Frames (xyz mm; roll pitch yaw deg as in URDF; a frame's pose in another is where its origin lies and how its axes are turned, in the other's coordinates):
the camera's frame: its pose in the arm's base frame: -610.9 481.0 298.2 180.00 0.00 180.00
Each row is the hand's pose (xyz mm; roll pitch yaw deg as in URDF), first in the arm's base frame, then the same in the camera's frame.
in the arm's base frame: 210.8 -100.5 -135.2 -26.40 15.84 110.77
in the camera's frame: -821.7 -581.5 433.4 153.60 -15.84 69.23
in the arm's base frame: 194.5 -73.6 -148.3 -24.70 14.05 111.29
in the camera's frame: -805.4 -554.6 446.5 155.30 -14.05 68.71
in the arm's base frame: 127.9 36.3 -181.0 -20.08 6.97 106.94
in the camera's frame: -738.8 -444.7 479.2 159.92 -6.97 73.06
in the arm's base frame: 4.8 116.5 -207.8 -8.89 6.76 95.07
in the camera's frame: -615.7 -364.5 506.0 171.11 -6.76 84.93
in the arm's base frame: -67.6 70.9 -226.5 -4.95 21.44 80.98
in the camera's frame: -543.3 -410.1 524.7 175.05 -21.44 99.02
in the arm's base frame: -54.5 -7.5 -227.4 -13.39 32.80 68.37
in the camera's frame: -556.4 -488.5 525.6 166.61 -32.80 111.63
